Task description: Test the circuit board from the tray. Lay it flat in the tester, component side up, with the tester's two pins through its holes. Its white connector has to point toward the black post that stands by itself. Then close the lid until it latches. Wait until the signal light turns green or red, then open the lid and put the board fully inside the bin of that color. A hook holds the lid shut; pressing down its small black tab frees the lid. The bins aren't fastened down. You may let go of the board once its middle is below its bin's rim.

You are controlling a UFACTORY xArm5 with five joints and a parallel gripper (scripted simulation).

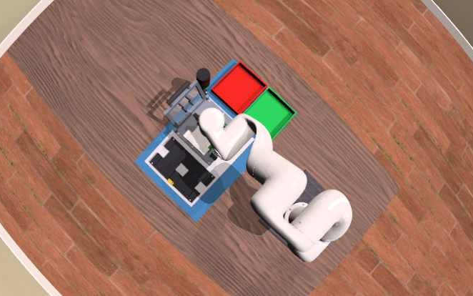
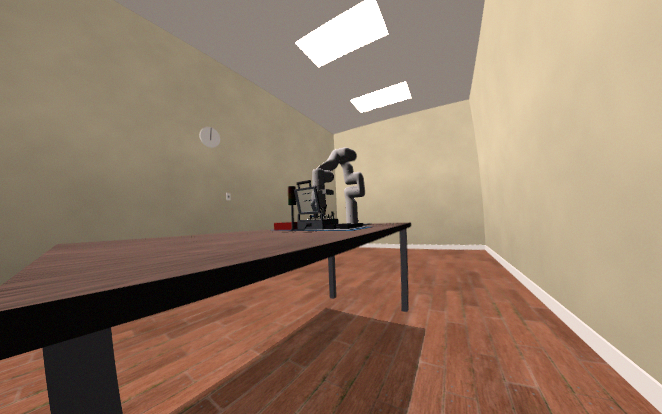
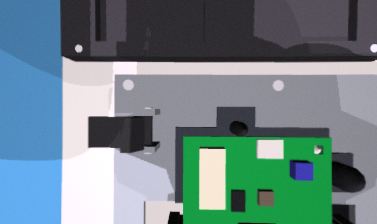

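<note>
Right now the green circuit board is right at my hand. Also, from my hand: green bin (110 mm behind, 200 mm to the right, 70 mm below); tester lid (120 mm ahead, 100 mm above); red bin (40 mm ahead, 200 mm to the right, 70 mm below).
</note>
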